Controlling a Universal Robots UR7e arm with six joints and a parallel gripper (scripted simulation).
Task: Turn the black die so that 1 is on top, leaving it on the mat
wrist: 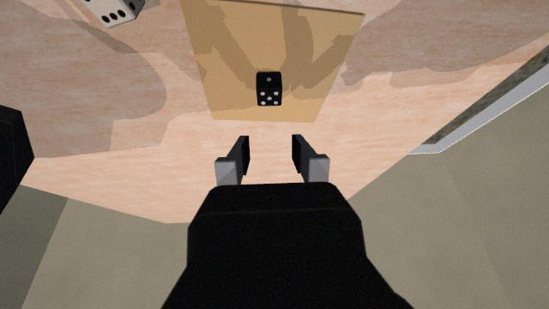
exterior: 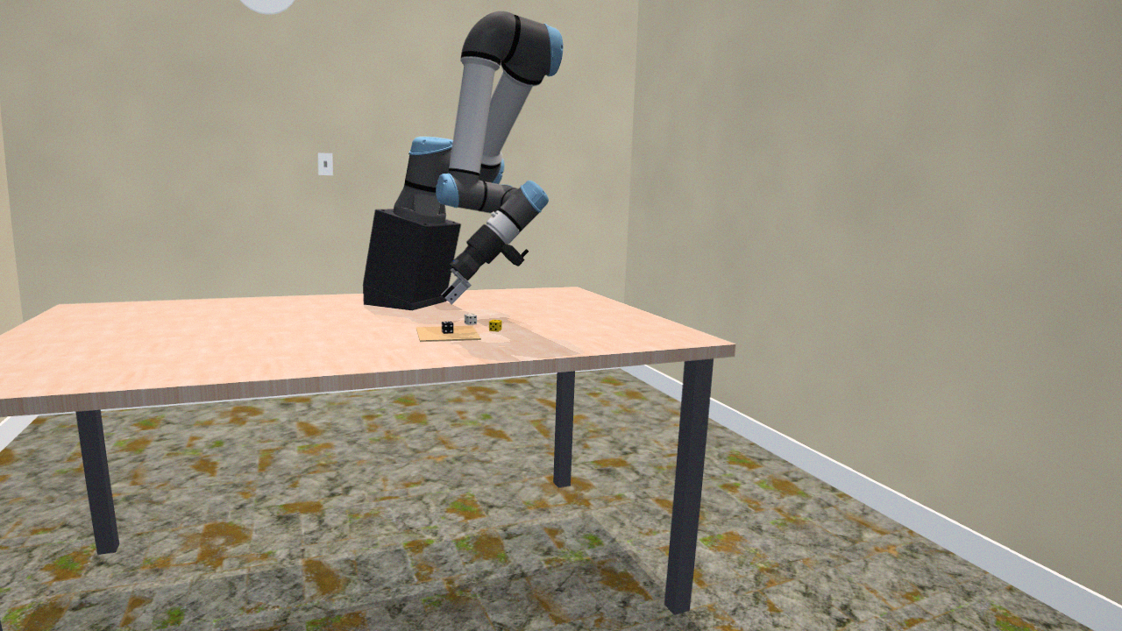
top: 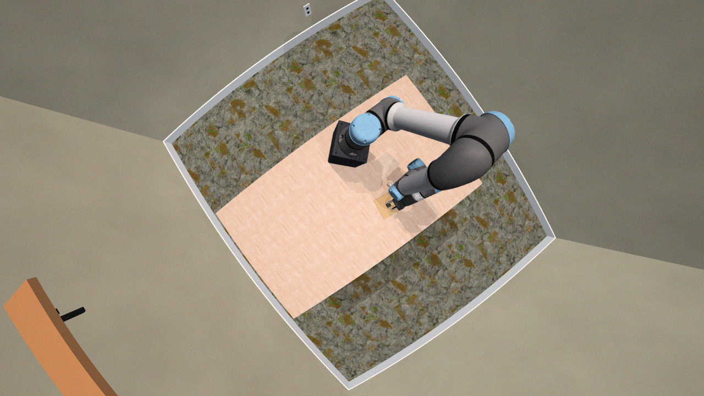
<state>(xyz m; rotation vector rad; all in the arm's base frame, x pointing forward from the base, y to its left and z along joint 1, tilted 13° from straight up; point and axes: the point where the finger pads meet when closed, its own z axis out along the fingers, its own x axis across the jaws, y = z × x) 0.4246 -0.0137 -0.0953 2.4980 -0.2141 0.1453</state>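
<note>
My gripper is now 1 cm to the left of the black die and 8 cm above it. Round my hand: tan mat 1 cm to the right, 9 cm below; white die 10 cm behind, 8 cm to the left, 8 cm below; yellow die 11 cm to the left, 8 cm below.
</note>
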